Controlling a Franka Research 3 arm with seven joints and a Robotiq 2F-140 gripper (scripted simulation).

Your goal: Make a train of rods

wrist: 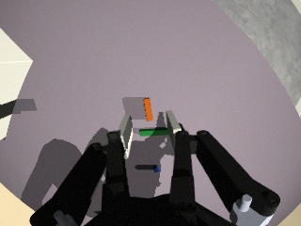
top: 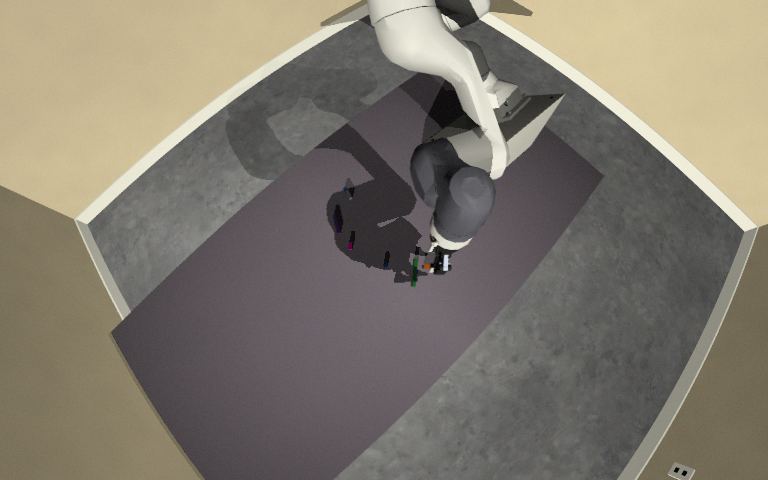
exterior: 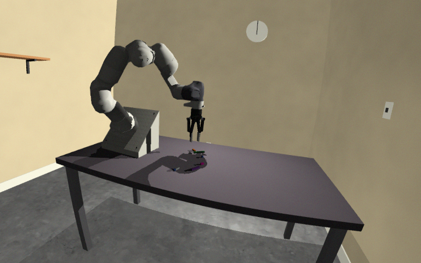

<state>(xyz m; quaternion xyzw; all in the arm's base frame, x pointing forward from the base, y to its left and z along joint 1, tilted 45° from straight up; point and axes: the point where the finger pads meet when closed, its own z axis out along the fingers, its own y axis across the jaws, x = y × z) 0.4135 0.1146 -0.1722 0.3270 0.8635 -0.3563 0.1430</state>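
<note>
My hand is 10 cm above the orange rod. The rest, counted from my hand: purple rod (13 cm ahead, 28 cm to the right, 10 cm below); green rod (5 cm ahead, 2 cm to the right, 10 cm below); magenta rod (14 cm ahead, 20 cm to the right, 10 cm below).
</note>
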